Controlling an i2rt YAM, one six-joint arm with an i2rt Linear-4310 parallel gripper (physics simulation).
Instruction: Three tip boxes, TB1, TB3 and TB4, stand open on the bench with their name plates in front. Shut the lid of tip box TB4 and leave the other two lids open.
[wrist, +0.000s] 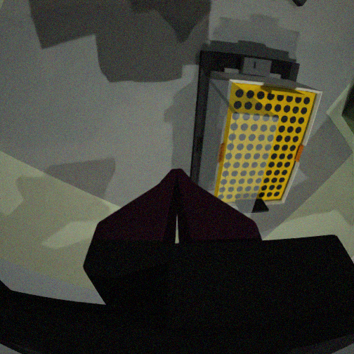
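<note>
A tip box (292, 131) with a yellow perforated rack and orange side clips stands right of centre in the wrist view. Its name plate cannot be read, so I cannot tell which of the three boxes it is. A see-through pane, which looks like part of its lid, overlaps the lower left of the yellow rack. My gripper (176, 177) is shut and empty, with its dark red fingertips together. In the view the tips are to the lower left of the box, apart from it. The other two tip boxes cannot be made out.
A dark holder (204, 75) frames the box along its left and far sides, with a small grey block (257, 65) at its far end. Large dark shadows fall on the bench (135, 115) at the upper left. A dark object (299, 2) shows at the top edge.
</note>
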